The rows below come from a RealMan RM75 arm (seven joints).
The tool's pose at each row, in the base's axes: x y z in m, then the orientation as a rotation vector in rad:
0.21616, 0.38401, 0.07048, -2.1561, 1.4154, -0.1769
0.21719, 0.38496, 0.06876, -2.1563, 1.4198, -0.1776
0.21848, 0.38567, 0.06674, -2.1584, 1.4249, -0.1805
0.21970, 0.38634, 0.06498, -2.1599, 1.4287, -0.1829
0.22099, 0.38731, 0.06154, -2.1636, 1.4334, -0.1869
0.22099, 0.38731, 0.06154, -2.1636, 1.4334, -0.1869
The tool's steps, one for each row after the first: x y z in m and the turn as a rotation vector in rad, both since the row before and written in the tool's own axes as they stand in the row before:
-0.00007, -0.00024, 0.00220, -0.0017, 0.0025, 0.0023
0.00030, -0.00023, 0.00247, -0.0027, 0.0047, 0.0014
0.00025, -0.00030, 0.00221, -0.0019, 0.0037, 0.0010
0.00030, 0.00040, 0.00377, -0.0034, 0.0057, 0.0002
0.00000, 0.00000, 0.00000, 0.0000, 0.0000, 0.0000

